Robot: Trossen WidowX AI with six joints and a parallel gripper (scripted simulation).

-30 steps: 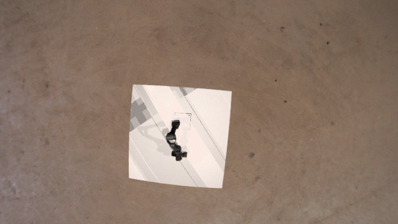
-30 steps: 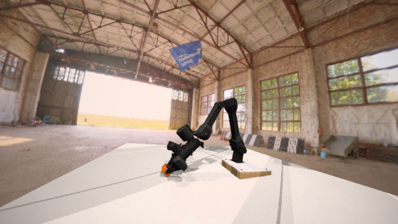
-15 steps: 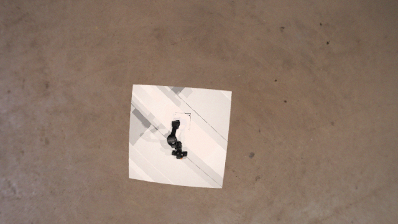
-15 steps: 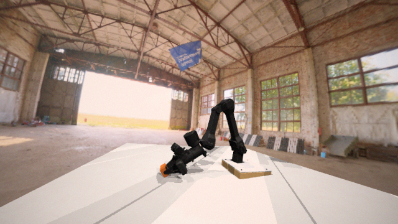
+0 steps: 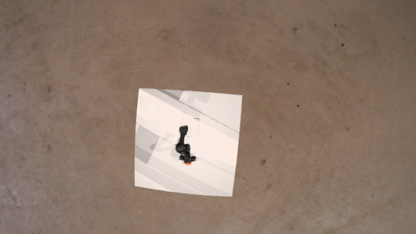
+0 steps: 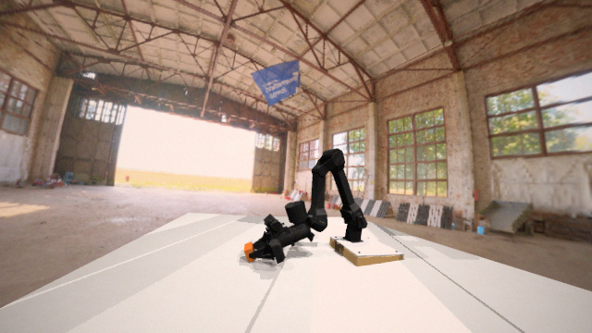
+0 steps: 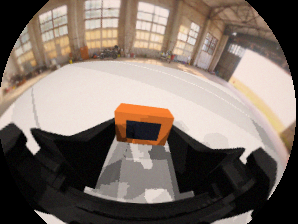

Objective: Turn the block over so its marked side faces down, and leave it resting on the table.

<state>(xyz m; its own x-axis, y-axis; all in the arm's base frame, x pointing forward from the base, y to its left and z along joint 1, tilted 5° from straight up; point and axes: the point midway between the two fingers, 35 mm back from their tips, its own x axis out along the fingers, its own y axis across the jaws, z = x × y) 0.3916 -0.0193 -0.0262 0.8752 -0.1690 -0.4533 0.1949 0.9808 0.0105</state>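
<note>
My gripper tip is 1 cm past the block.
</note>
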